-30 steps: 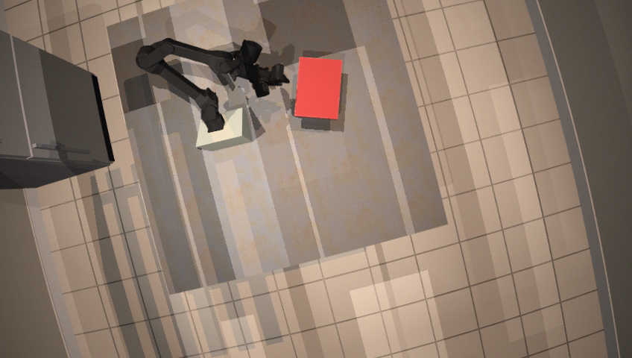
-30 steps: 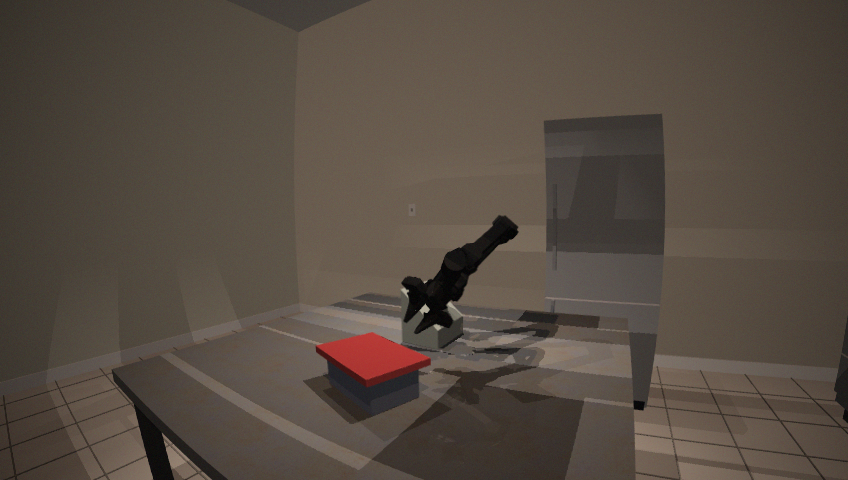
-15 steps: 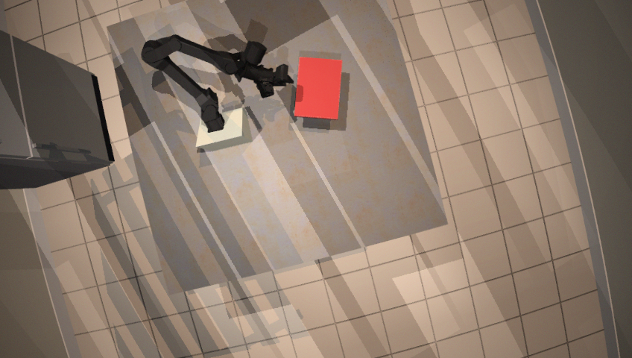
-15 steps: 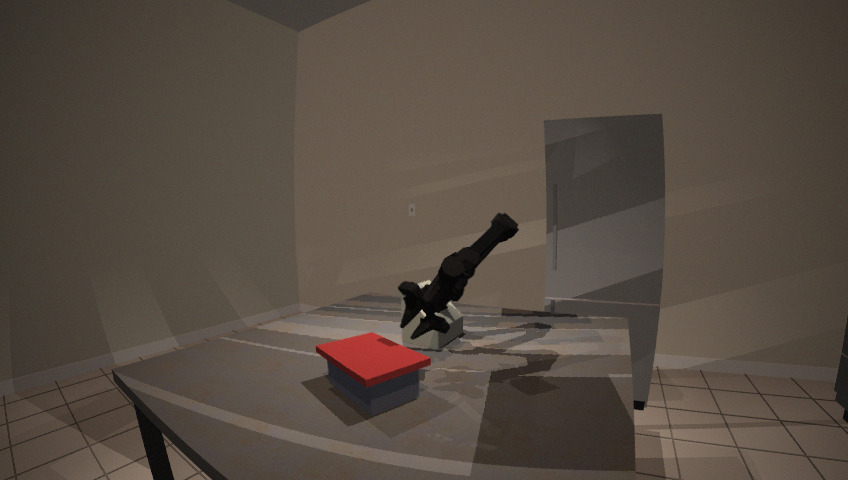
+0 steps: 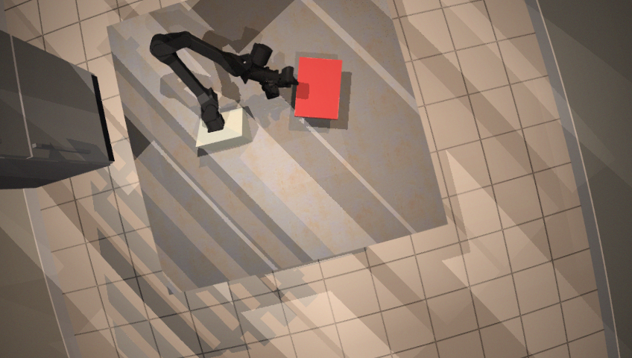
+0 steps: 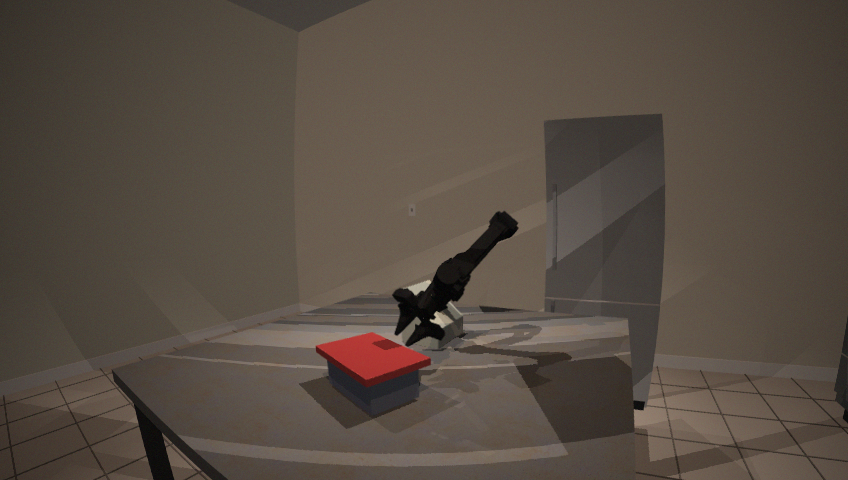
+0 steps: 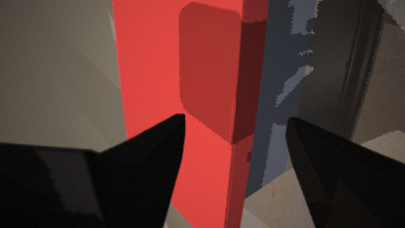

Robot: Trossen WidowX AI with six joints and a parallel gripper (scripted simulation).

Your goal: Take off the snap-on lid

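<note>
My gripper tip is 9 cm short of the lid, 3 cm to the left of it and 1 cm above it. Round my gripper tip: blue-grey storage box (9 cm ahead, 3 cm to the right, 6 cm below).
</note>
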